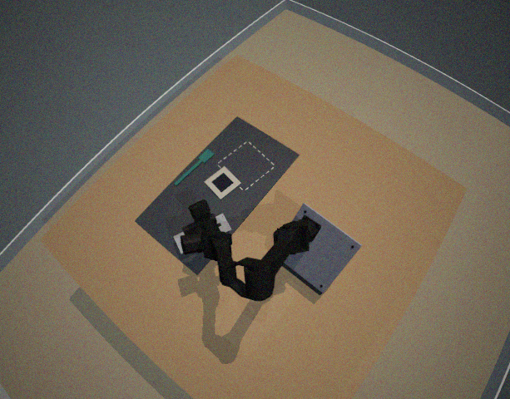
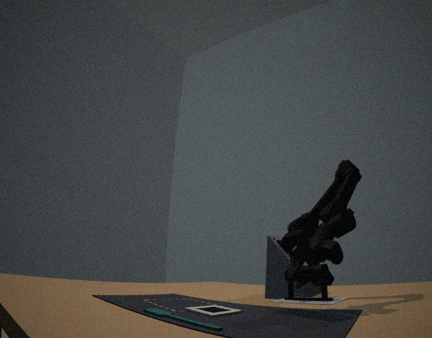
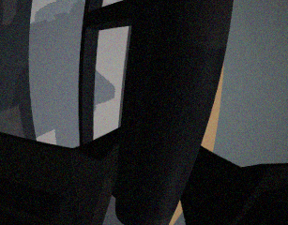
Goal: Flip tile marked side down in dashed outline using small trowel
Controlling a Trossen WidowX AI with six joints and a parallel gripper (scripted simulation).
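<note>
The dark mat lies 160 mm to the right of my gripper tip, 100 mm below it and 70 mm ahead of it. The rest, counted from my gripper tip: tile: 180 mm to the right, 80 mm below, 70 mm ahead; then float tool: 30 mm behind, 10 mm to the left, 10 mm below.
</note>
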